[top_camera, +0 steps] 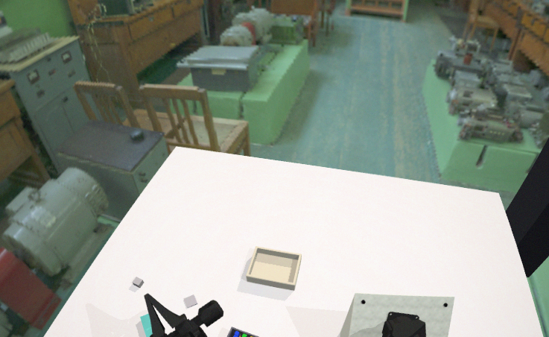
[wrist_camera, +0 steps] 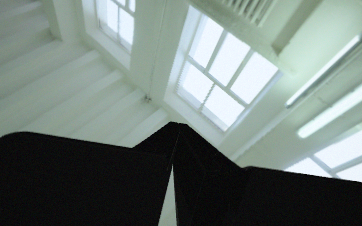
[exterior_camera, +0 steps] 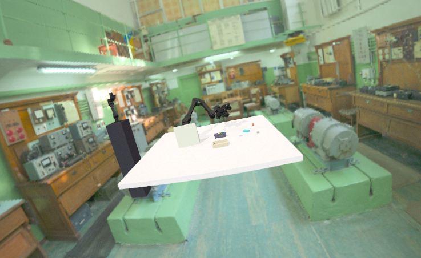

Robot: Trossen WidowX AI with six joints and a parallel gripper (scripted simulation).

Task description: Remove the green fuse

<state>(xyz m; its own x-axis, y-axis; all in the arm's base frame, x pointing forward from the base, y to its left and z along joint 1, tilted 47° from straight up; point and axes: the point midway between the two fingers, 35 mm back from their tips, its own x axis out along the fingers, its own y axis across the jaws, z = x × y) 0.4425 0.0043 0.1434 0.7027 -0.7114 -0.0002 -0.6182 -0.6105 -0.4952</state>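
Now: gripper tip 130 mm past the green fuse, 50 mm to the left of it and 280 mm above it. Also, from my gripper tip: yellow fuse 150 mm behind, 50 mm to the right, 280 mm below; then teal block 110 mm ahead, 40 mm to the right, 300 mm below; then blue fuse 110 mm behind, 60 mm to the right, 280 mm below.
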